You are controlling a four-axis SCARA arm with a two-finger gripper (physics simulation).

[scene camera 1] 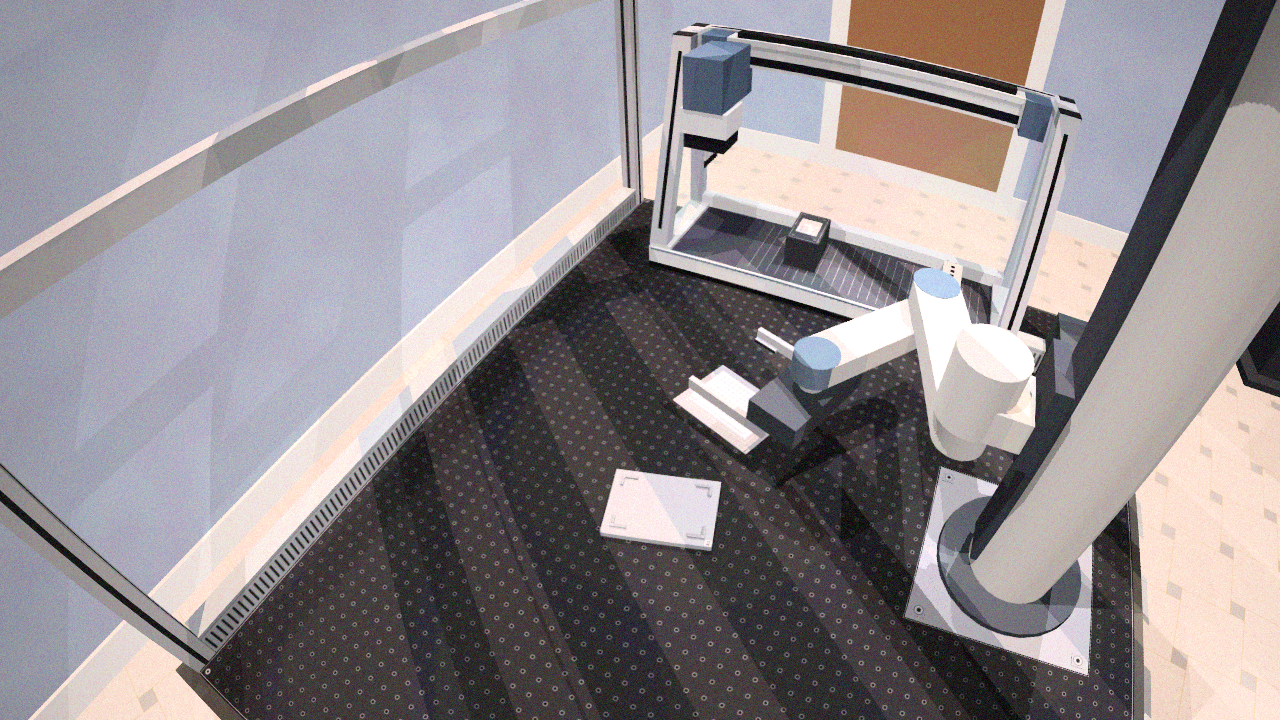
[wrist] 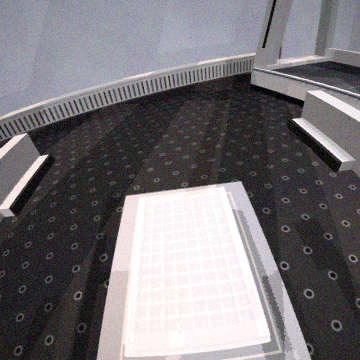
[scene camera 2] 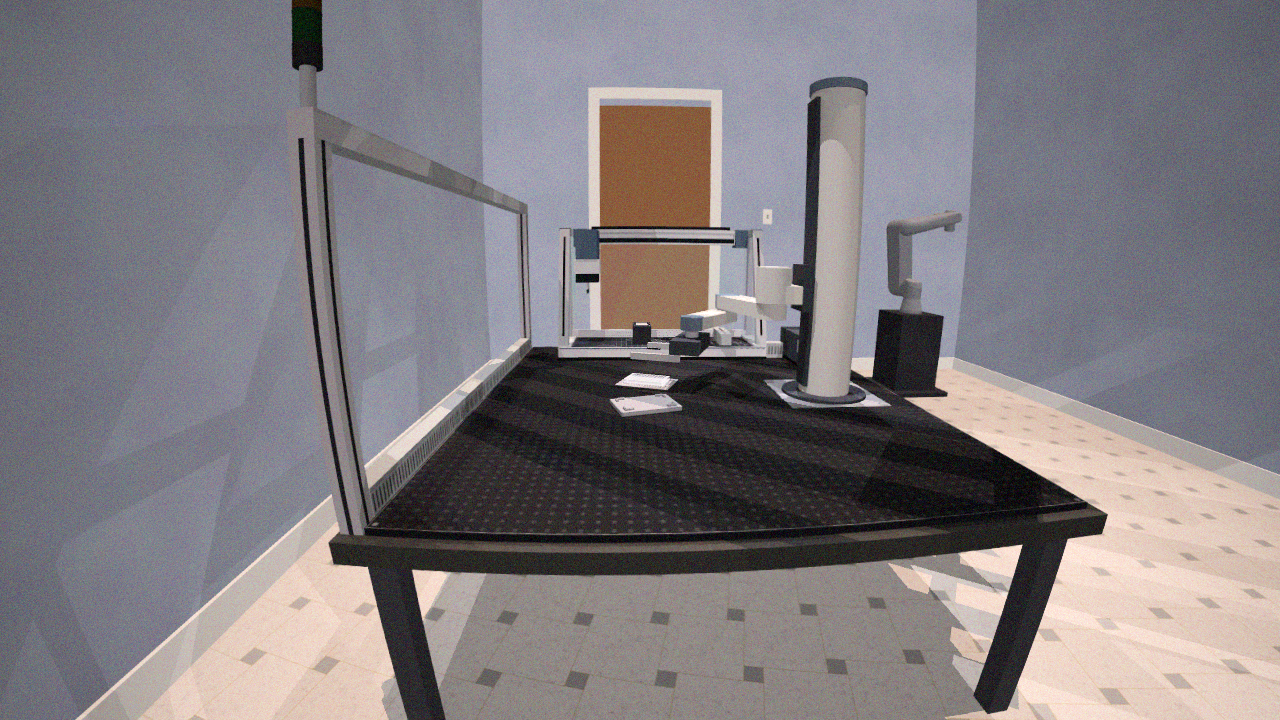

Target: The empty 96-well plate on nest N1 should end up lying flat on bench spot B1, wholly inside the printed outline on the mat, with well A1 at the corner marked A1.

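Places are measured from the arm's base along level axes (x up, y back, z right), in centimetres.
Pixels of known places: gripper, fingertip midpoint: (scene camera 1: 726, 356) (wrist: 165, 124) (scene camera 2: 639, 350); arm's base, link origin: (scene camera 1: 1006, 567) (scene camera 2: 822, 396).
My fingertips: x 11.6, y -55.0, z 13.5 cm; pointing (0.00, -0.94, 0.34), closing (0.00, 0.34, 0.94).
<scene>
Ahead of a thing's pixels: the offset from my fingertips to its top centre. "*": to the spot under its first point. Level surfaces: height alone.
The clear-white 96-well plate {dz -0.8, dx -8.7, dy +2.2 cm} (scene camera 1: 729, 387) (scene camera 2: 648, 380) (wrist: 190, 265) lies flat on the pale mat {dx -10.1 cm} (scene camera 1: 687, 402) (wrist: 114, 300) of bench spot B1. In the wrist view, the printed outline shows along its right side and near edge; on the left it can hardly be told from the plate's edge. The A1 marks cannot be read. My gripper (scene camera 1: 724, 357) (scene camera 2: 640, 350) (wrist: 165, 124) is open and empty, raised above the plate, with one finger out to either side. In scene camera 1 the near finger hides part of the plate. Nest N1 {dz -25.2, dx -8.5, dy +0.7 cm} (scene camera 1: 660, 508) (scene camera 2: 646, 404) bears no plate; its corner brackets show.
A gantry machine (scene camera 1: 742, 288) (scene camera 2: 565, 295) stands at the back with a small black block {* dz +38.0, dx -0.1, dy +2.9 cm} (scene camera 1: 805, 248) (scene camera 2: 641, 332) on its deck. The arm's column (scene camera 1: 1100, 429) (scene camera 2: 836, 241) stands at the right. A framed clear screen runs along the left edge of the bench.
</scene>
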